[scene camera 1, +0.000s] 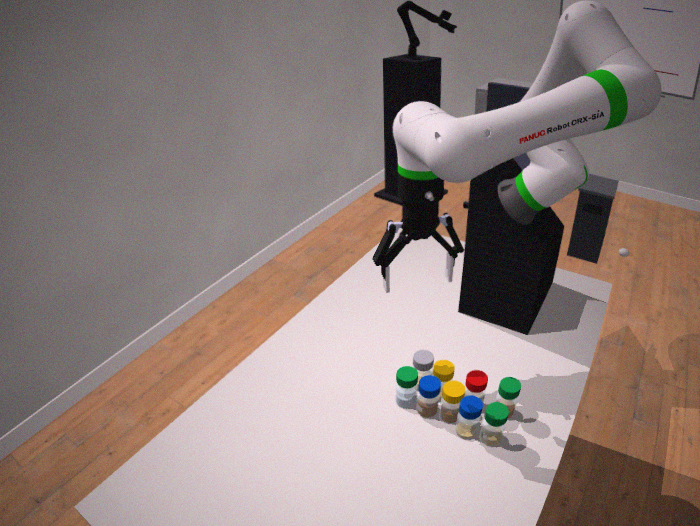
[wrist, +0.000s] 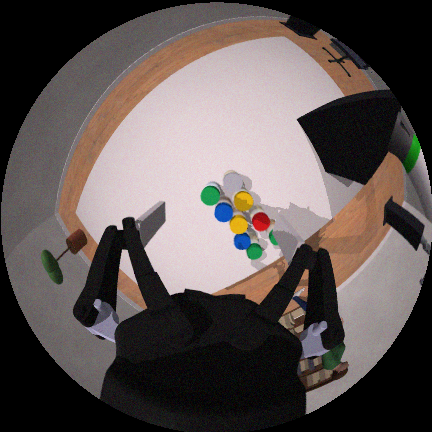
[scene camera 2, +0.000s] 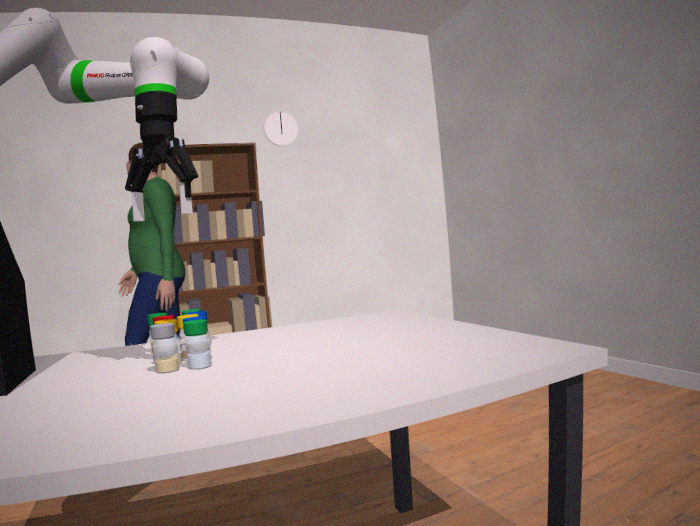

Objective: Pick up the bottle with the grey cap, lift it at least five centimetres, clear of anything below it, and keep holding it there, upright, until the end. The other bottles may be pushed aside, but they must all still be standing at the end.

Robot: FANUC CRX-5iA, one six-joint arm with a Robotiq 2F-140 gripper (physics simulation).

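Where they show: gripper, fingertip midpoint: (scene camera 1: 418, 284) (wrist: 219, 217) (scene camera 2: 162, 217); arm's base, origin of the base link: (scene camera 1: 514, 203).
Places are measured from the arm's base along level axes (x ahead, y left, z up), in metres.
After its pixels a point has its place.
Observation:
The grey-capped bottle (scene camera 1: 423, 360) {z -0.254, x 0.486, y 0.016 m} (scene camera 2: 164, 347) {z -0.300, x 0.479, y -0.019 m} (wrist: 233, 182) {z -0.254, x 0.472, y 0.010 m} stands upright on the white table (scene camera 1: 254, 407) {z -0.359, x 0.823, y -0.277 m} (scene camera 2: 367, 384) {z -0.359, x 0.857, y -0.286 m} (wrist: 150, 125) {z -0.359, x 0.616, y -0.319 m}, at one corner of the bottle group. A green-capped bottle (scene camera 1: 406, 377) {z -0.254, x 0.561, y 0.018 m} (scene camera 2: 196, 343) {z -0.299, x 0.549, y -0.016 m} (wrist: 210, 195) {z -0.254, x 0.545, y 0.011 m}, a yellow-capped bottle (scene camera 1: 443, 371) {z -0.254, x 0.488, y 0.078 m} (wrist: 243, 201) {z -0.254, x 0.474, y 0.071 m} and a blue-capped bottle (scene camera 1: 429, 387) {z -0.254, x 0.554, y 0.082 m} (wrist: 223, 212) {z -0.254, x 0.539, y 0.073 m} stand close to it. My gripper (scene camera 1: 418, 286) {z -0.017, x 0.500, y -0.004 m} (scene camera 2: 162, 216) {z -0.017, x 0.500, y -0.004 m} (wrist: 219, 217) {z -0.017, x 0.500, y -0.004 m} is open and empty, pointing down, high above the table and well above the bottle caps. In scene camera 1, the grey-capped bottle's lower part is hidden behind its neighbours.
A second yellow-capped bottle (scene camera 1: 453, 391) {z -0.254, x 0.530, y 0.135 m} (wrist: 239, 224) {z -0.254, x 0.516, y 0.130 m}, a red-capped bottle (scene camera 1: 476, 381) {z -0.254, x 0.468, y 0.163 m} (wrist: 261, 221) {z -0.254, x 0.453, y 0.154 m}, a second blue-capped bottle (scene camera 1: 470, 407) {z -0.254, x 0.548, y 0.195 m} (wrist: 242, 241) {z -0.254, x 0.535, y 0.189 m} and two more green-capped bottles stand upright in the group. The black robot pedestal (scene camera 1: 503, 265) {z -0.140, x 0.125, y 0.042 m} (wrist: 350, 135) {z -0.122, x 0.130, y 0.003 m} stands beyond it. A person (scene camera 2: 155, 231) is behind the table.

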